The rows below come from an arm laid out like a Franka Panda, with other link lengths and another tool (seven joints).
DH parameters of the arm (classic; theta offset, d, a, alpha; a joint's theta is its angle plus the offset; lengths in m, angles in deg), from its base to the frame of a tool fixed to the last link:
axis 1: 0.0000 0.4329 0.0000 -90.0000
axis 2: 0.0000 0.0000 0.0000 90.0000
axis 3: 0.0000 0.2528 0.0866 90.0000
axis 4: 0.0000 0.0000 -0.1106 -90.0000
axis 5: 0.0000 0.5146 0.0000 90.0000
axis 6: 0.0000 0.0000 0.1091 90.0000
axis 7: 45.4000 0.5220 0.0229 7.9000
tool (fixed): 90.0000 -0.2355 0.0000 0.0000
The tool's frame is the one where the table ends.
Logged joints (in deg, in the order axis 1, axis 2, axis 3, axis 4, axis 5, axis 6, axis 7), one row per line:
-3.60, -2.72, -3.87, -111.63, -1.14, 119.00, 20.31
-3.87, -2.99, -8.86, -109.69, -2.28, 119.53, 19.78
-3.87, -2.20, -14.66, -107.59, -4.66, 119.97, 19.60
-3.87, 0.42, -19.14, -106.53, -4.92, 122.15, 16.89
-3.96, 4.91, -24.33, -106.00, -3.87, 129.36, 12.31
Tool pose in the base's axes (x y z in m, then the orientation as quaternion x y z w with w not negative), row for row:
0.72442, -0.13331, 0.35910, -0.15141, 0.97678, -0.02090, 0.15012
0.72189, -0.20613, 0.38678, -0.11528, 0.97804, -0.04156, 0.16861
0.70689, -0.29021, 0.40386, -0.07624, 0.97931, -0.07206, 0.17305
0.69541, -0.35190, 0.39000, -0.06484, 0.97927, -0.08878, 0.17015
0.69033, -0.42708, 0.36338, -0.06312, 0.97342, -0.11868, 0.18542
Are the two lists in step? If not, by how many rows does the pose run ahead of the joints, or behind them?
They are in step.
